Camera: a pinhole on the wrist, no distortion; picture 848 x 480 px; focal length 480.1 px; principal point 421.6 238.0 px. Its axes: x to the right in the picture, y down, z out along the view. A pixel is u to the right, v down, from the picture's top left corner.
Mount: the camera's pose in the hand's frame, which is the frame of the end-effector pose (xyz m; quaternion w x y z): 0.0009 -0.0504 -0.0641 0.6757 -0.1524 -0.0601 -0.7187
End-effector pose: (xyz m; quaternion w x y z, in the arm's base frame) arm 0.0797 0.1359 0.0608 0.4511 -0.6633 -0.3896 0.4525
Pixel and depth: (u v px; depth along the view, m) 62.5 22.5 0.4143
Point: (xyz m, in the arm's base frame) -0.1563 -0.0161 -0.3203
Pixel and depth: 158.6 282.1 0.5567
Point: -0.1841 0.2402 -0.4205
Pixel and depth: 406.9 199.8 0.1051
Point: 0.0464 0.1559 0.0677
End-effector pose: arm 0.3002 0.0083 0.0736 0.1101 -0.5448 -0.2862 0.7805
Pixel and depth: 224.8 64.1 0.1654
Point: 0.2498 -0.0882 0.0805
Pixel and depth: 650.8 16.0 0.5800
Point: -0.1903 -0.1823 0.4432
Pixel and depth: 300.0 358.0 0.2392
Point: 0.1488 -0.0491 -0.0095
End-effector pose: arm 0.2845 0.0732 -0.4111 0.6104 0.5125 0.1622 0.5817
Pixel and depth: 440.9 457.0 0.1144
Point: 0.3480 0.1209 -0.3881
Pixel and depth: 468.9 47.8 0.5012
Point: 0.5709 -0.2486 -0.2201
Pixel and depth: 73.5 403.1 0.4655
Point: 0.3373 0.0894 0.1127
